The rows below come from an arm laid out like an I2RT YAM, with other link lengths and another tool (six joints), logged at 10 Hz.
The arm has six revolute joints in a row. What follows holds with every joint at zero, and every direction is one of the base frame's.
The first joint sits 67.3 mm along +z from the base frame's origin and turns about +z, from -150 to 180 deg.
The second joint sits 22.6 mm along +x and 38.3 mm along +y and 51.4 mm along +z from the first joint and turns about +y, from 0 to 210 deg.
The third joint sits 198 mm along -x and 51.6 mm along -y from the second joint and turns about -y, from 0 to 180 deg.
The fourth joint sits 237.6 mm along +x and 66.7 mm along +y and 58.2 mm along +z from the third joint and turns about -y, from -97 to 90 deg.
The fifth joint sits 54 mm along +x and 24.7 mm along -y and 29.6 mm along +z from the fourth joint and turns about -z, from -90 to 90 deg.
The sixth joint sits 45.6 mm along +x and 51.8 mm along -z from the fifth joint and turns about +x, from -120 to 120 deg.
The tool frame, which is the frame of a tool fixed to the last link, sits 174 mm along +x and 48 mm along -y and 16 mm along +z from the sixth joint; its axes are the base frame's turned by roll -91.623, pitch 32.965 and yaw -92.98 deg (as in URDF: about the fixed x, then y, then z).
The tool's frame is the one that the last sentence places.
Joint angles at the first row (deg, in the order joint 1, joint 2, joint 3, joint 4, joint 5, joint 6):
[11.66 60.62 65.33 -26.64 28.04 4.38]
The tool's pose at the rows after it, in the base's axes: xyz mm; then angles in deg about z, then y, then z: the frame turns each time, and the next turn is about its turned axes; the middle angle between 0 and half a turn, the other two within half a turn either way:
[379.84, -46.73, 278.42, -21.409, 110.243, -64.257]
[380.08, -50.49, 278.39, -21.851, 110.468, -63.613]
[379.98, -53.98, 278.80, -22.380, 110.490, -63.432]
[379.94, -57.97, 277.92, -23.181, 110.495, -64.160]
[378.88, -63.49, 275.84, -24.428, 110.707, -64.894]
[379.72, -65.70, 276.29, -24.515, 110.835, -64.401]
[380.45, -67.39, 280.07, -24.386, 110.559, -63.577]
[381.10, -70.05, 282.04, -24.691, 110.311, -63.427]
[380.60, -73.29, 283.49, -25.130, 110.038, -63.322]
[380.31, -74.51, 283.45, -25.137, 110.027, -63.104]
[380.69, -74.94, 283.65, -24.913, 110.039, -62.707]
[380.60, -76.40, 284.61, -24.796, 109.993, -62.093]
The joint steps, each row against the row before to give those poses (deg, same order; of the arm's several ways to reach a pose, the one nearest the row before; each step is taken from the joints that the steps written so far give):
[-0.66 0.74 0.99 -0.16 0.17 -0.10]
[-0.69 0.38 0.56 -0.36 -0.26 0.65]
[-0.53 0.19 0.27 -0.09 0.00 0.19]
[-0.52 0.12 -0.24 0.27 0.24 -0.59]
[-0.59 0.19 -0.24 0.02 0.55 -0.32]
[-0.56 0.33 0.51 -0.20 -0.45 0.35]
[-0.50 0.20 0.83 -0.17 -0.50 0.39]
[-0.47 0.22 0.36 0.17 -0.11 -0.06]
[-0.48 -0.09 0.01 0.22 0.02 -0.07]
[-0.31 -0.15 -0.09 0.02 -0.27 0.08]
[-0.28 -0.03 0.08 -0.02 -0.47 0.19]
[-0.45 -0.08 0.21 -0.11 -0.50 0.35]

